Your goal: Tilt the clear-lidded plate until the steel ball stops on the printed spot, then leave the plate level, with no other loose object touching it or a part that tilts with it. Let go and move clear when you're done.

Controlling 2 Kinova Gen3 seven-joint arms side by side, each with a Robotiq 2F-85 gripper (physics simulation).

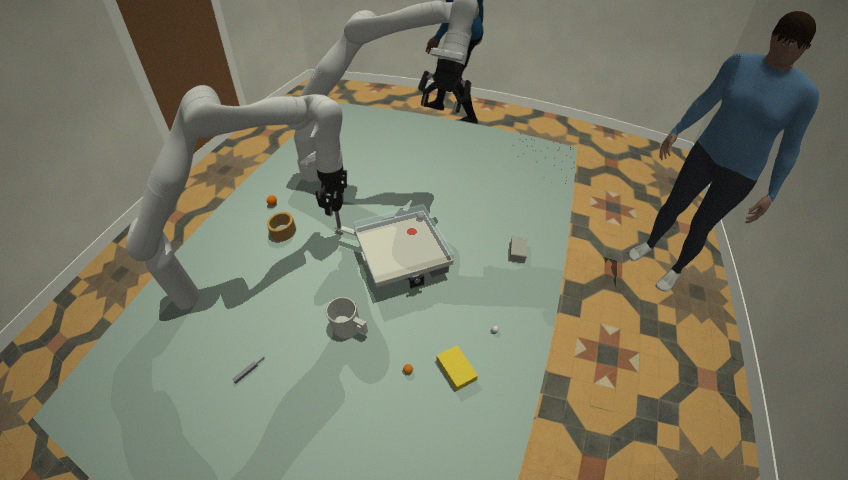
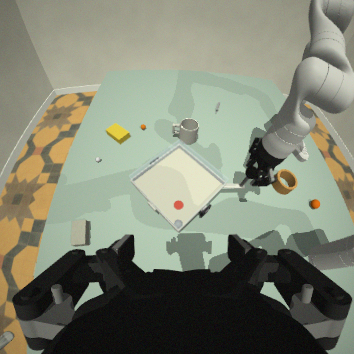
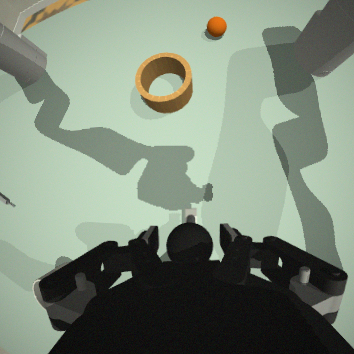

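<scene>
The clear-lidded plate (image 1: pixel 395 255) (image 2: pixel 172 175) stands mid-table; I cannot tell whether it is exactly level. The steel ball (image 1: pixel 420 215) (image 2: pixel 178 223) lies inside at one corner, apart from the red printed spot (image 1: pixel 411 231) (image 2: pixel 178 205). A pale arm (image 1: pixel 346 230) (image 2: pixel 233 187) runs from the plate's side to an upright rod (image 1: pixel 338 220) topped by a black ball knob (image 3: pixel 189 242). My right gripper (image 1: pixel 330 208) (image 3: pixel 188 234) is open around the knob, with a gap on each side. My left gripper (image 1: pixel 441 107) (image 2: pixel 180 245) is open and empty, high beyond the plate.
A wooden ring (image 1: pixel 281 234) (image 2: pixel 285 189) (image 3: pixel 172 104) and an orange ball (image 1: pixel 271 200) (image 3: pixel 216 26) lie beside the right gripper. Also on the table are a mug (image 1: pixel 340 324), a yellow block (image 1: pixel 457 366), a second orange ball (image 1: pixel 407 368), a white ball (image 1: pixel 494 329), a grey block (image 1: pixel 518 248) and a screwdriver-like tool (image 1: pixel 246 371).
</scene>
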